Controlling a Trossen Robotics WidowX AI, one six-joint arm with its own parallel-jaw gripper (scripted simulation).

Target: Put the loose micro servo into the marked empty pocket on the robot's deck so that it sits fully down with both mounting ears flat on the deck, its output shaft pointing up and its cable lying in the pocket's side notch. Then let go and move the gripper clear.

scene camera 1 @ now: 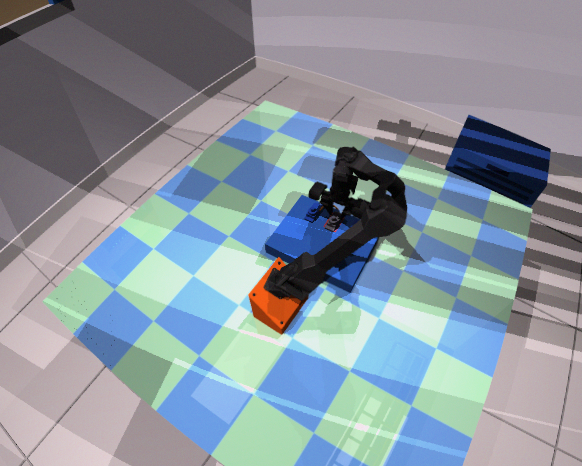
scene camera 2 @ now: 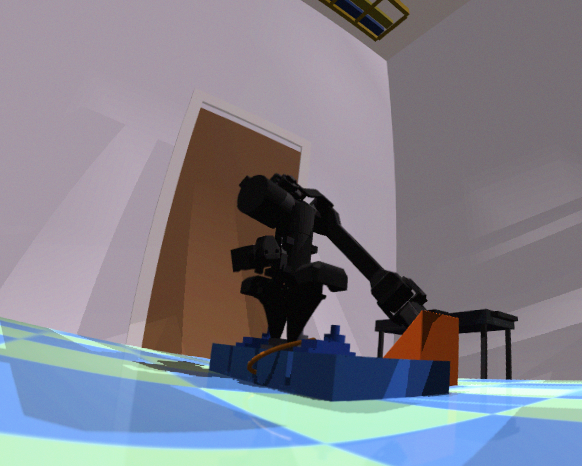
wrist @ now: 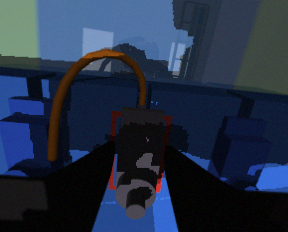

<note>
The pictures show: the gripper, a dark micro servo and a blue deck.
The gripper also shows in scene camera 1 and in the wrist view.
</note>
